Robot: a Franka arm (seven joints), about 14 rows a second.
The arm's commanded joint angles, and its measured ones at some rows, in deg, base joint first. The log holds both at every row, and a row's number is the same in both.
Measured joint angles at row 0:
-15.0, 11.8, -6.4, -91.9, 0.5, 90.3, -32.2
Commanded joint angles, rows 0 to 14:
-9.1, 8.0, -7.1, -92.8, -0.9, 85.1, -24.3
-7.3, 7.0, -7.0, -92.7, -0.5, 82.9, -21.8
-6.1, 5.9, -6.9, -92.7, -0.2, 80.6, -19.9
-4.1, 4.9, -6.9, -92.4, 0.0, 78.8, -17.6
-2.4, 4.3, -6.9, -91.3, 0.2, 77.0, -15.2
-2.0, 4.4, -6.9, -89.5, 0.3, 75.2, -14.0
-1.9, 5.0, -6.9, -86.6, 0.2, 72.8, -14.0
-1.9, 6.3, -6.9, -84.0, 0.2, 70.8, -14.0
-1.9, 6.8, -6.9, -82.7, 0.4, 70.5, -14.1
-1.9, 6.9, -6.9, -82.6, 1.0, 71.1, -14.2
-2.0, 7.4, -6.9, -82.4, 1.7, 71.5, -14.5
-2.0, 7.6, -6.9, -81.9, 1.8, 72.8, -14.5
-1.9, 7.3, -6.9, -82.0, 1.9, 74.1, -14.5
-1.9, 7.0, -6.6, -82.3, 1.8, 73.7, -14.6
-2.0, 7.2, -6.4, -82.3, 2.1, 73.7, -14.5
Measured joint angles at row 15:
-2.1, 6.5, -6.4, -83.8, 1.1, 73.9, -14.6
